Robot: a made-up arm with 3 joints. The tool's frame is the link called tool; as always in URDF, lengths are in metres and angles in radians. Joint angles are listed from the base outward.
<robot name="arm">
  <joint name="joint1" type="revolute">
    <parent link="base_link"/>
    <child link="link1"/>
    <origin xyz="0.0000 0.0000 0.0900"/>
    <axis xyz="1 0 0"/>
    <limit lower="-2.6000" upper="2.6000"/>
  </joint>
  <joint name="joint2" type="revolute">
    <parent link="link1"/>
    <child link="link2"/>
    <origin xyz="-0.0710 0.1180 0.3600"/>
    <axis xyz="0 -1 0"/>
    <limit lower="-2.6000" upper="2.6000"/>
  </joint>
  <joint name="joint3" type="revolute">
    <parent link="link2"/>
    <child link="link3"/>
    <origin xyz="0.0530 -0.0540 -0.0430"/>
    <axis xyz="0 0 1"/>
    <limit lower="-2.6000" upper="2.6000"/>
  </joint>
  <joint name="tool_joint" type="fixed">
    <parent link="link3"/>
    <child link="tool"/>
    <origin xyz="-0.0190 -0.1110 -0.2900"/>
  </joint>
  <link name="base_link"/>
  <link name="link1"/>
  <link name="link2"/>
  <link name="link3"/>
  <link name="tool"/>
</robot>
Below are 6 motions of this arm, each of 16 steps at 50 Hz.
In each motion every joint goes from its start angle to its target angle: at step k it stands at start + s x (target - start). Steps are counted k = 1, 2, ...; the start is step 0. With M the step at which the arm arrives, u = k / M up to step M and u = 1 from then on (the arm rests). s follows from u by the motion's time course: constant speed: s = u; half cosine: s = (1 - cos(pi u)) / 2; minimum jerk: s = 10 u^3 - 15 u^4 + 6 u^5.
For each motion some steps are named. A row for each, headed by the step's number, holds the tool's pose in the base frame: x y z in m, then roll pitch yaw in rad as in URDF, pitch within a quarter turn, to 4 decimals.
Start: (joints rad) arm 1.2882 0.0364 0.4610
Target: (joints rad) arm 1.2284 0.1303 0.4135
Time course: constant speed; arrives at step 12
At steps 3, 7, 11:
3: 0.0329 -0.0442 0.0573 1.2405 -0.4455 0.0840
7: 0.0413 -0.0480 0.0587 1.2203 -0.4386 0.0581
11: 0.0497 -0.0521 0.0604 1.2004 -0.4329 0.0318

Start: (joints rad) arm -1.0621 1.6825 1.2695
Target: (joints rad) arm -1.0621 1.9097 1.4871
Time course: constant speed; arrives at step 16
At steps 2, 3, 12, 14, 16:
2: 0.2371 0.4965 0.3489 -1.6676 0.7898 1.6245
3: 0.2342 0.5015 0.3501 -1.6789 0.8037 1.6279
12: 0.2042 0.5444 0.3594 -1.7991 0.9284 1.6348
14: 0.1968 0.5533 0.3610 -1.8316 0.9557 1.6294
16: 0.1892 0.5620 0.3624 -1.8669 0.9826 1.6209

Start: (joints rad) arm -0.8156 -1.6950 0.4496
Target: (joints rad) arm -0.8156 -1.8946 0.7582
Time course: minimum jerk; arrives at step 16
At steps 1, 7, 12, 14, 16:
1: -0.4119 0.2011 0.3401 -1.8035 1.1923 -1.8785
7: -0.4166 0.2142 0.3463 -2.0673 1.2796 -2.1967
12: -0.4224 0.2347 0.3543 -2.6484 1.3364 -2.8607
14: -0.4233 0.2385 0.3557 -2.7619 1.3361 -2.9894
16: -0.4235 0.2392 0.3559 -2.7825 1.3357 -3.0129

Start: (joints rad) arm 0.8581 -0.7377 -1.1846
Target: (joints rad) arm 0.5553 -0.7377 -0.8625
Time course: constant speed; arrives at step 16
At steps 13, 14, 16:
13: -0.3297 -0.0735 0.2158 -0.1510 0.9114 -0.7540
14: -0.3289 -0.0723 0.2155 -0.1481 0.9015 -0.7394
16: -0.3273 -0.0701 0.2147 -0.1439 0.8823 -0.7111

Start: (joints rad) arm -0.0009 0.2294 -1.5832
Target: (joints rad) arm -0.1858 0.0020 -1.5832
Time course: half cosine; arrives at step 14
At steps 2, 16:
2: -0.0553 0.0846 0.1115 0.2182 -0.0074 -1.5829
16: -0.1281 0.0879 0.1008 0.0043 -0.1858 -1.5834

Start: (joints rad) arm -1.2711 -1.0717 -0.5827
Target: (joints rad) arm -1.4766 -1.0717 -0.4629
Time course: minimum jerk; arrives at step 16
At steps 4, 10, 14, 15, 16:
4: -0.3743 0.2070 0.1691 -1.4317 -0.3215 -1.1322
10: -0.3713 0.2090 0.1466 -1.4938 -0.3623 -1.1038
14: -0.3700 0.2091 0.1373 -1.5206 -0.3787 -1.0923
15: -0.3699 0.2091 0.1368 -1.5221 -0.3796 -1.0916
16: -0.3699 0.2091 0.1367 -1.5223 -0.3797 -1.0916

